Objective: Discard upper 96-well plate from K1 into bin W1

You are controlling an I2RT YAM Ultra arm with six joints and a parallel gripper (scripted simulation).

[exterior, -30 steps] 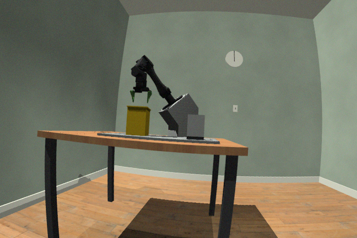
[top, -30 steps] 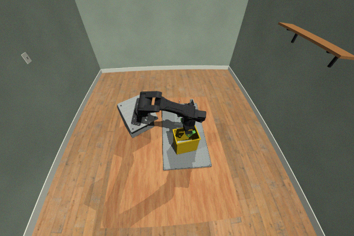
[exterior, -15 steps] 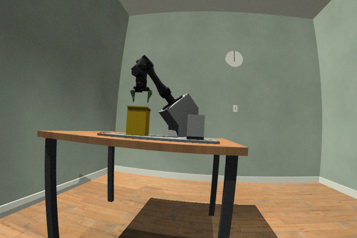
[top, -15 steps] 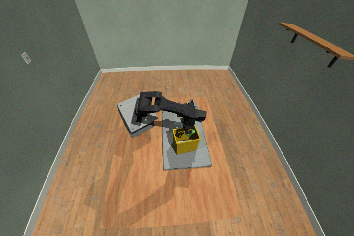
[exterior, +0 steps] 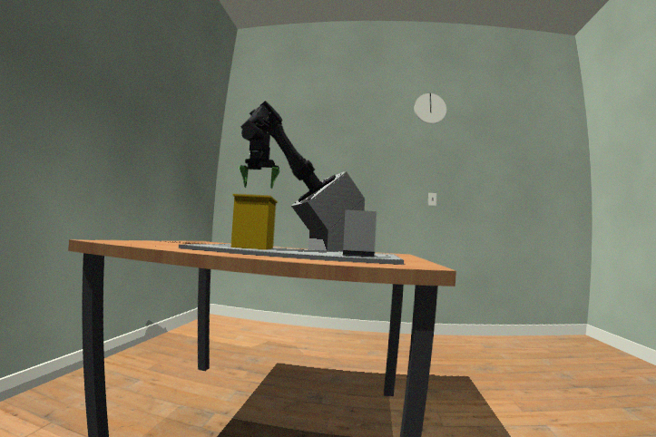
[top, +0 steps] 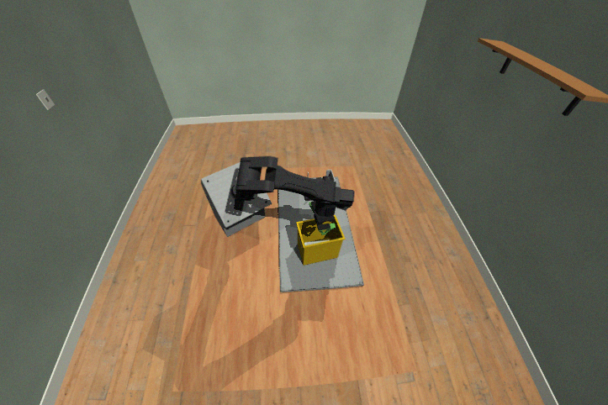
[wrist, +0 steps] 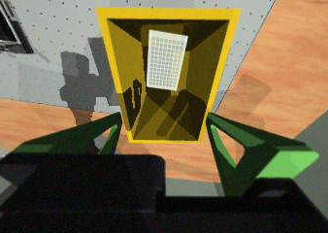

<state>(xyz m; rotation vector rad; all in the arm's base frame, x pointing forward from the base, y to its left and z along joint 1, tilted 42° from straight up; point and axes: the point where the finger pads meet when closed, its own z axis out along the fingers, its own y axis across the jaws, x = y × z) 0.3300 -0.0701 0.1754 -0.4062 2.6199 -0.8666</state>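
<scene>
Right now my hand is 140 mm above the yellow plastics bin.
</scene>
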